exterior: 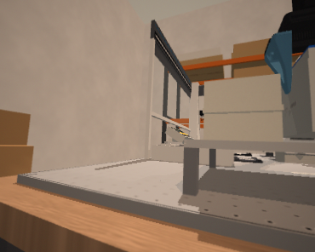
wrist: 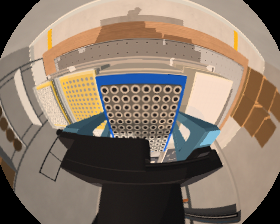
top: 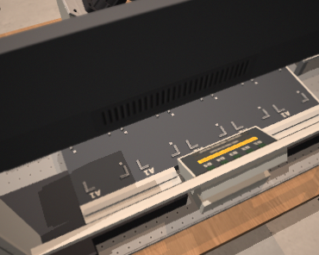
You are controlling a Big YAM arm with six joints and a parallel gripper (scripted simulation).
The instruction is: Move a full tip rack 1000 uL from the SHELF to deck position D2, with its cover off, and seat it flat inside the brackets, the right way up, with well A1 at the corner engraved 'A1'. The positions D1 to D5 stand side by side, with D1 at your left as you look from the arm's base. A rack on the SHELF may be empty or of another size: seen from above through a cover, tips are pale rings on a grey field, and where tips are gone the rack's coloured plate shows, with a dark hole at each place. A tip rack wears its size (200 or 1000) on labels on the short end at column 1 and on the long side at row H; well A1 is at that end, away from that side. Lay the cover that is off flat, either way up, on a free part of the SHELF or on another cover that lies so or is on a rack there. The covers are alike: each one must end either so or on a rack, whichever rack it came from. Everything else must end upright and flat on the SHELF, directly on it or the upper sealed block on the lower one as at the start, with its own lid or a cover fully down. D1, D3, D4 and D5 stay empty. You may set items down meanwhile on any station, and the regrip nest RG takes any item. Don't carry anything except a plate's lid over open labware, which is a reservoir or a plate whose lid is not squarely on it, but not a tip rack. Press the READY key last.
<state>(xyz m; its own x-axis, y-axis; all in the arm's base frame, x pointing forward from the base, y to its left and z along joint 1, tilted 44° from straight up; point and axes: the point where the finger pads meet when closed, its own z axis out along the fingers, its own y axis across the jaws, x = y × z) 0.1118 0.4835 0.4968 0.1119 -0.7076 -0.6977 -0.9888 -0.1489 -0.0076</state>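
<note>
Right now the beige block is 11 cm ahead of my hand, 1 cm to the left of it and 2 cm below it. Round my hand: clear rack cover (12 cm ahead, 12 cm to the right, 7 cm below); then blue tip rack (1 cm ahead, 1 cm to the right); then shelf (5 cm behind, 7 cm to the right, 9 cm below).
</note>
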